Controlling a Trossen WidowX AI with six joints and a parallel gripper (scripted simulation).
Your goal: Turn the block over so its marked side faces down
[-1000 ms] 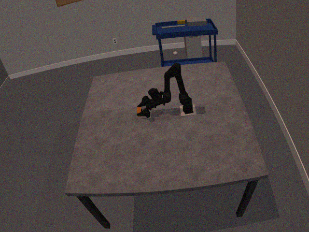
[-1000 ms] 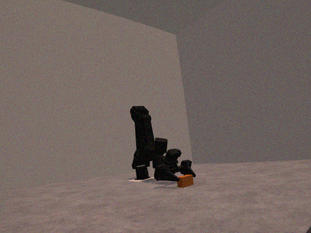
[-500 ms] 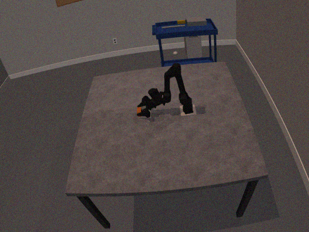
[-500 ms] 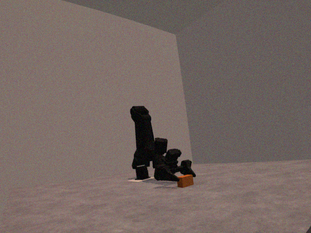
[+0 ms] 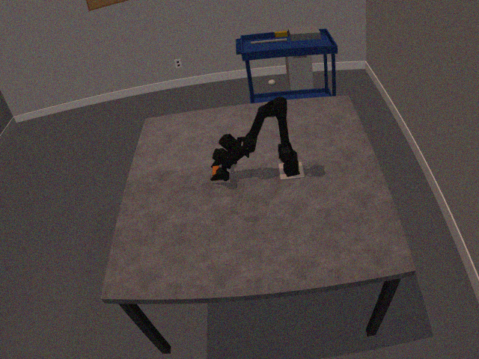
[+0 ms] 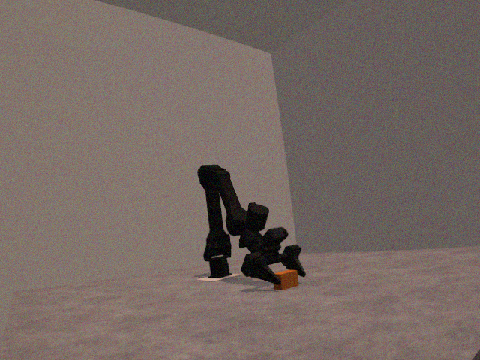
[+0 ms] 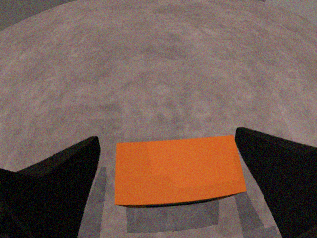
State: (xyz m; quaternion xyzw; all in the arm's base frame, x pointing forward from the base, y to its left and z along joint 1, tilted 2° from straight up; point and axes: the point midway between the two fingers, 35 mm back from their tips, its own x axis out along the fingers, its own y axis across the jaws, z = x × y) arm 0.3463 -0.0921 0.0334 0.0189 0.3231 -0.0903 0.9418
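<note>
Now: the orange block 3 cm behind my gripper tip.
</note>
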